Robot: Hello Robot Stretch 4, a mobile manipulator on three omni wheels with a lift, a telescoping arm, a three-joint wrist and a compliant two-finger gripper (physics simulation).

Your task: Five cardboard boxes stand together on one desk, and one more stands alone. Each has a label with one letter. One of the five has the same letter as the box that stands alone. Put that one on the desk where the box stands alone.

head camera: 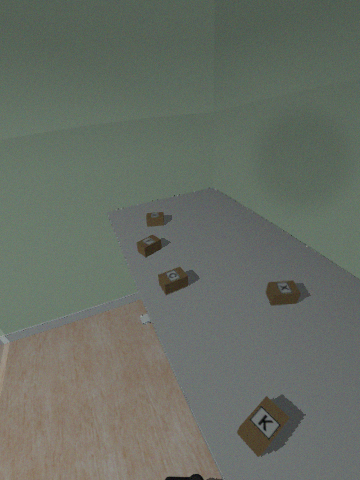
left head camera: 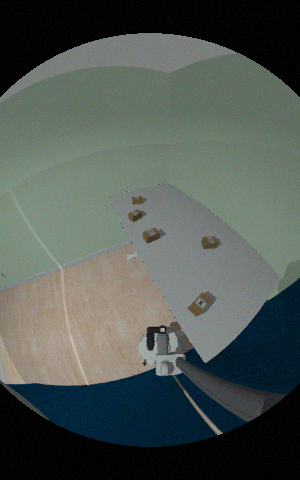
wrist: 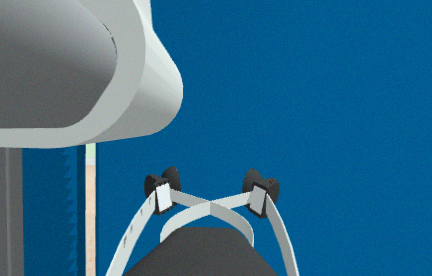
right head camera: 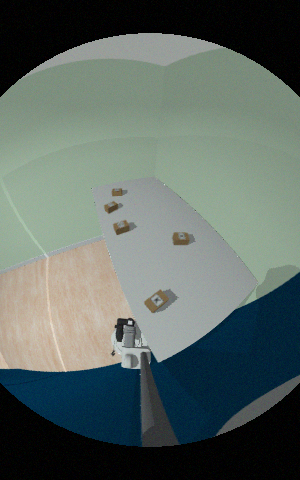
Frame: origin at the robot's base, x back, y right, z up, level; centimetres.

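Seen in the pictures: gripper, fingertip midpoint: [left head camera: 150,365] [wrist: 212,183] [right head camera: 117,356].
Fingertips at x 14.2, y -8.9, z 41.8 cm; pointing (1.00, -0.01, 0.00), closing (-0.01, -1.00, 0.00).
Offsets run from my fingertips to a thing's top centre. "pt": to the spot under its first point. Level surfaces: height alone.
Five cardboard boxes stand on one grey desk @(dz +50.5 cm) [head camera: 235,350] [left head camera: 175,270] [right head camera: 145,265]. The box labelled K @(dx -37.7, dy +23.3, dz +55.5 cm) [head camera: 255,432] [left head camera: 198,306] [right head camera: 156,301] is nearest, turned at an angle. The box labelled X @(dx -75.5, dy +39.3, dz +55.5 cm) [head camera: 283,295] [left head camera: 210,243] [right head camera: 180,239] stands farther back on the right. The box labelled C or G @(dx -82.9, dy +1.9, dz +55.5 cm) [head camera: 173,281] [left head camera: 151,235] [right head camera: 121,227] stands near the left edge. Behind it are a box with an unclear letter @(dx -105.1, dy -10.0, dz +55.5 cm) [head camera: 149,246] [left head camera: 135,215] [right head camera: 111,207] and the farthest box @(dx -129.5, dy -10.1, dz +55.5 cm) [head camera: 155,219] [left head camera: 137,200] [right head camera: 117,192], also unreadable. The box standing alone does not show. My gripper [wrist: 212,183] is open and empty.
The wooden floor @(dz -44.6 cm) [head camera: 95,390] [left head camera: 100,310] [right head camera: 80,310] lies left of the desk. Green walls [head camera: 100,170] meet behind the desk's far end. A small white object @(pt dx -135.1, dy -30.0, dz -42.0 cm) [head camera: 145,319] [left head camera: 132,256] shows by the desk's left edge. Blue surface [wrist: 320,100] fills much of the wrist view.
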